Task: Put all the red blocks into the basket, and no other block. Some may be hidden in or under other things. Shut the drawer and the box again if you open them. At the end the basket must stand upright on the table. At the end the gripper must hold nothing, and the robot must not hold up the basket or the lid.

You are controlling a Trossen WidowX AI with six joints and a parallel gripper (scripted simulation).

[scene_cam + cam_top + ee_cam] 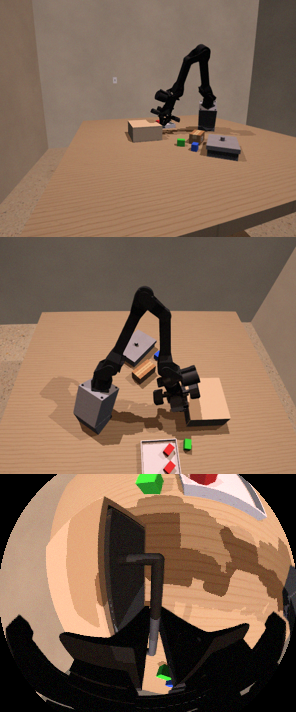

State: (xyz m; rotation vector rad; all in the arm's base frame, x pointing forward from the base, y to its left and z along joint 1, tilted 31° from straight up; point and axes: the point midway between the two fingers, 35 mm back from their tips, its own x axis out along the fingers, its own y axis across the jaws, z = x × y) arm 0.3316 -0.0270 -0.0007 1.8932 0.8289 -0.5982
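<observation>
Right now the drawer is 10 cm ahead of my hand, 1 cm to the right of it and 4 cm below it. The rest, counted from my hand: tan drawer cabinet 13 cm ahead, 1 cm to the right, 4 cm below; then white tray 10 cm behind, 22 cm to the right, 7 cm below; then brown crate 13 cm behind, 18 cm to the left, 4 cm below.
</observation>
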